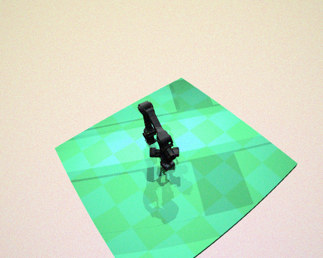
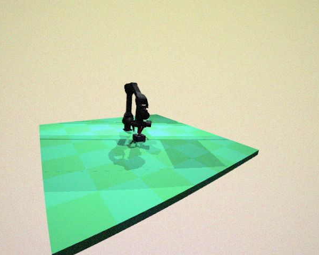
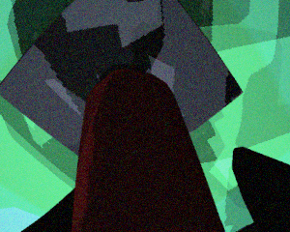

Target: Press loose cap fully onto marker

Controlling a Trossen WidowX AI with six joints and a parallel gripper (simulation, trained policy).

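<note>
The red cap lies 30 mm ahead of my gripper tip and 30 mm above it. The rest, counted from my gripper tip: red marker: 30 mm ahead, 30 mm above; then grey holder block: 30 mm ahead, 30 mm below.
</note>
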